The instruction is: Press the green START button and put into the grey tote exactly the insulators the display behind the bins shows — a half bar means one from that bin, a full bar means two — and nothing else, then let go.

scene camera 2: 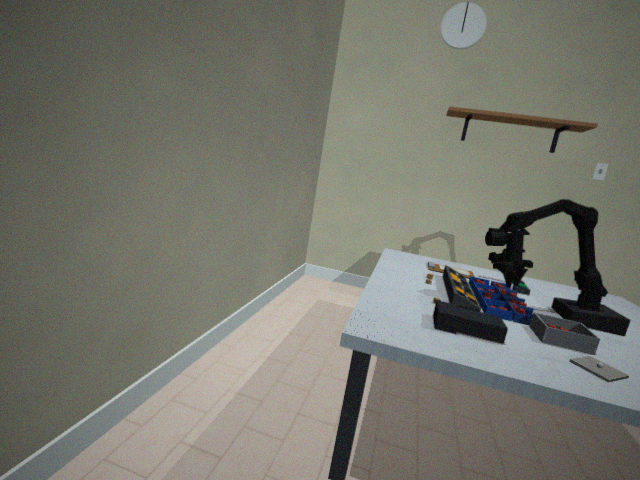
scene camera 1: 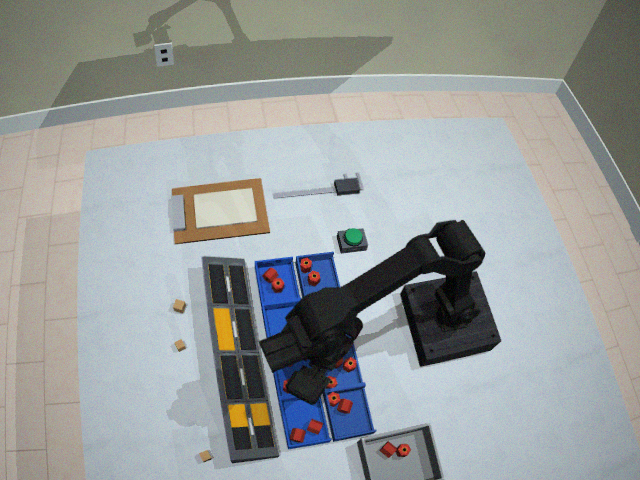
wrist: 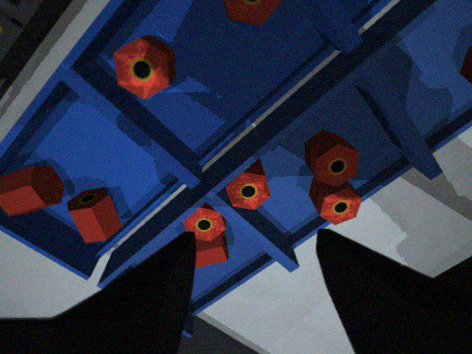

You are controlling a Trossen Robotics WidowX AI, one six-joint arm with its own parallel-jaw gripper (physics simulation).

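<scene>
My gripper (scene camera 2: pixel 510 284) (wrist: pixel 256 241) is open and empty, pointing down above the blue bins (scene camera 1: pixel 305 408) (wrist: pixel 95 131); the arm hides its fingertips in scene camera 1. Bins hold red insulators, including a tilted one (wrist: pixel 95 216) and an upright one (wrist: pixel 248 191). The grey tote (scene camera 1: pixel 403 469) (scene camera 2: pixel 567 339) holds two insulators, one (scene camera 1: pixel 388 448) lying and one (scene camera 1: pixel 403 450) beside it. The display (scene camera 1: pixel 222 304) (scene camera 2: pixel 448 281) shows, in scene camera 1, a full left bar in its second section and two half bars in its bottom section; the others are dark. The green START button (scene camera 1: pixel 353 236) (scene camera 2: pixel 522 285) stands beyond the bins.
A clipboard (scene camera 1: pixel 263 206) and a caliper (scene camera 1: pixel 346 186) lie beyond the bins. Small tan blocks (scene camera 1: pixel 178 305) (scene camera 1: pixel 179 345) (scene camera 1: pixel 205 455) lie left of the display. A black box (scene camera 2: pixel 469 321) and a flat plate (scene camera 2: pixel 599 368) lie near the table edge.
</scene>
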